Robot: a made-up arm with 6 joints. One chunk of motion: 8 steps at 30 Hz.
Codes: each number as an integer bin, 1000 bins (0 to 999) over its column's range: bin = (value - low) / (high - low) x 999, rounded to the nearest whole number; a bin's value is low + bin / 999 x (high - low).
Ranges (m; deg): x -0.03..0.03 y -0.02..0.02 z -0.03..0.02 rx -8..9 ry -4..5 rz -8..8
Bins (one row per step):
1: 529 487 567 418 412 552
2: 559 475 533 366 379 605
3: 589 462 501 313 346 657
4: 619 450 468 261 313 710
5: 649 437 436 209 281 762
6: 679 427 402 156 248 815
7: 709 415 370 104 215 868
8: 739 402 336 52 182 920
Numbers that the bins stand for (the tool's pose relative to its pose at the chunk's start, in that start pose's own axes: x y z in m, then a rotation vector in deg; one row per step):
1: 0.0018 -0.0005 -0.0016 -0.89 -0.29 0.84
2: 0.0036 -0.0010 -0.0033 -1.77 -0.59 1.69
3: 0.0054 -0.0015 -0.0049 -2.67 -0.88 2.52
4: 0.0072 -0.0020 -0.0066 -3.56 -1.18 3.37
5: 0.0090 -0.0025 -0.0082 -4.44 -1.47 4.20
6: 0.0108 -0.0029 -0.0099 -5.35 -1.77 5.05
7: 0.0126 -0.0034 -0.0115 -6.23 -2.06 5.90
8: 0.0144 -0.0039 -0.0132 -7.12 -2.36 6.73

